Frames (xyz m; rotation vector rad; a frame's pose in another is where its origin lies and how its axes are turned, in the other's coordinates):
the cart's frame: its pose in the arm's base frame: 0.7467 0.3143 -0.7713 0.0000 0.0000 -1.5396
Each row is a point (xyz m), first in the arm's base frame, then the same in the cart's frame.
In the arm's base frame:
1: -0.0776 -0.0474 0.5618
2: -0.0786 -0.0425 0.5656
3: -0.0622 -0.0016 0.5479
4: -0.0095 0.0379 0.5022
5: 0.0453 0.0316 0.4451
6: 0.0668 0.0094 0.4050
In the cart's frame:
1: 0.3358 -0.8352 1.3331
2: 0.3309 -0.8360 1.3369
3: 0.2905 -0.8184 1.3192
4: 0.2527 -0.7645 1.2735
5: 0.2607 -0.7099 1.2164
6: 0.2835 -0.6891 1.1763

